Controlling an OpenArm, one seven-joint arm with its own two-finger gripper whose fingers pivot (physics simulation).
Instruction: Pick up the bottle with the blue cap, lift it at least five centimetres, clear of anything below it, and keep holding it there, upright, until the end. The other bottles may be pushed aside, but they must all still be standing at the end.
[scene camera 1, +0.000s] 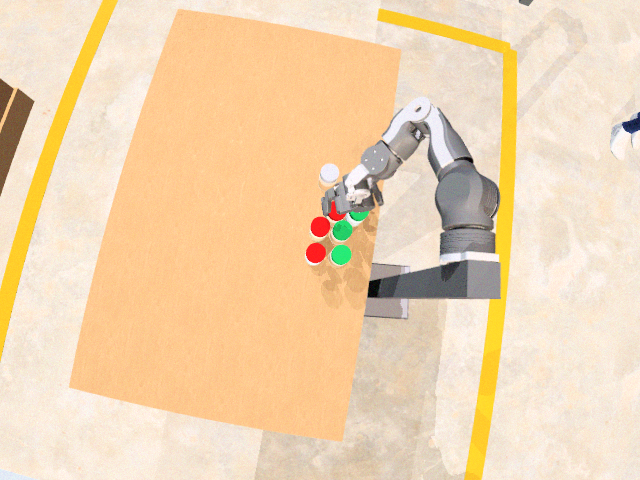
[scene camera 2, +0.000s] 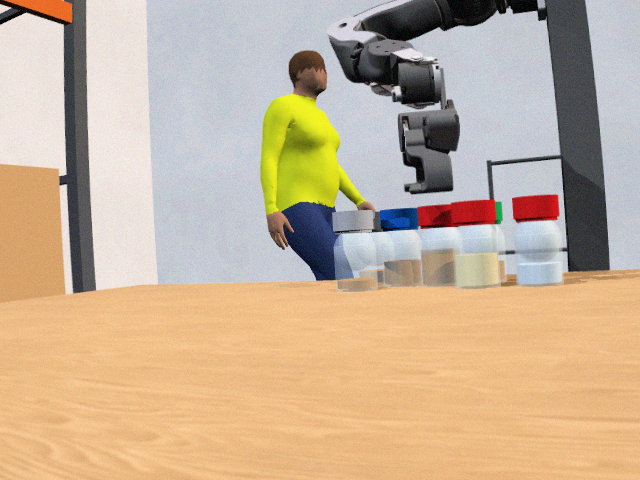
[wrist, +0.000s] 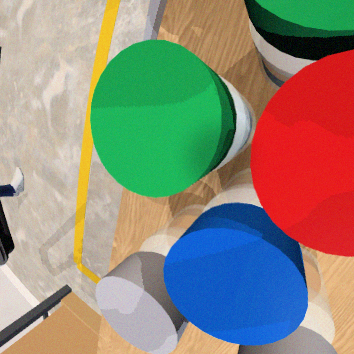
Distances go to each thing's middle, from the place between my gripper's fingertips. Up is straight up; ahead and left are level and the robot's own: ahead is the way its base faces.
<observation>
I see my gripper 30 mm past the green-capped bottle (wrist: 160, 118), 10 mm to the right of it and 80 mm above it.
</observation>
